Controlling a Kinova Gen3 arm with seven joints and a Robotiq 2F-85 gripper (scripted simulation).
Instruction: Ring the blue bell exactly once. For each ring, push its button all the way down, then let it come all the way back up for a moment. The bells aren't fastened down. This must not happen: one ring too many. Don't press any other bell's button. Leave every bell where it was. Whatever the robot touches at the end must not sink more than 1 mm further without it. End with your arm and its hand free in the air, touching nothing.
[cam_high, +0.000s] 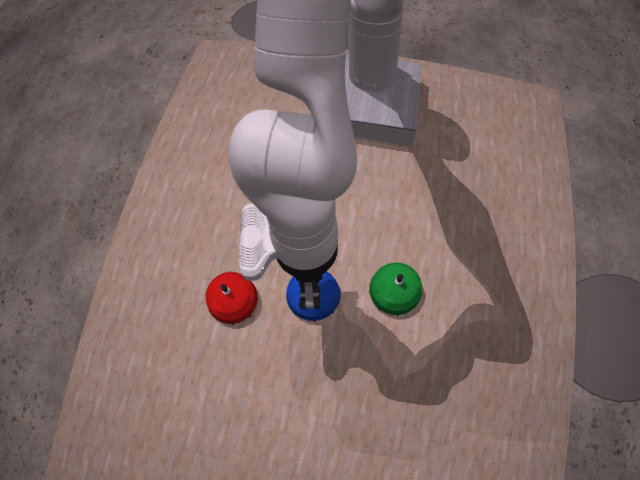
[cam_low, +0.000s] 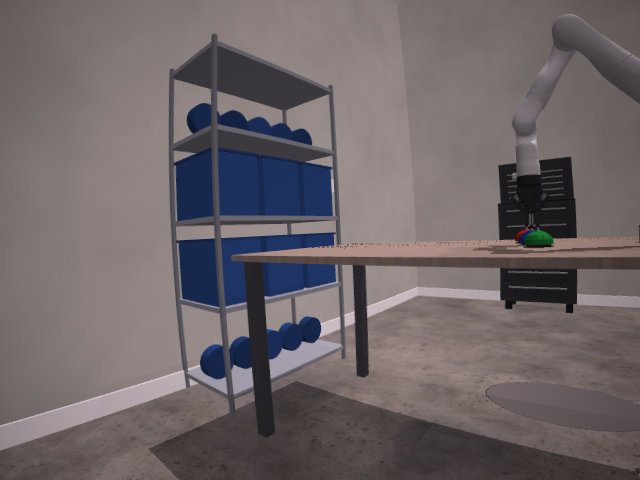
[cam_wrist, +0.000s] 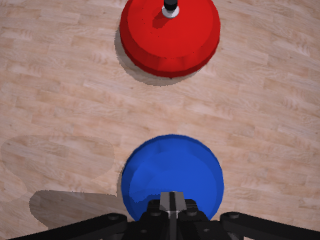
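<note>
My gripper is now 40 mm above the blue bell. Round my hand: green bell: 120 mm to the left, 50 mm behind, 40 mm below; red bell: 120 mm to the right, 50 mm ahead, 40 mm below.
</note>
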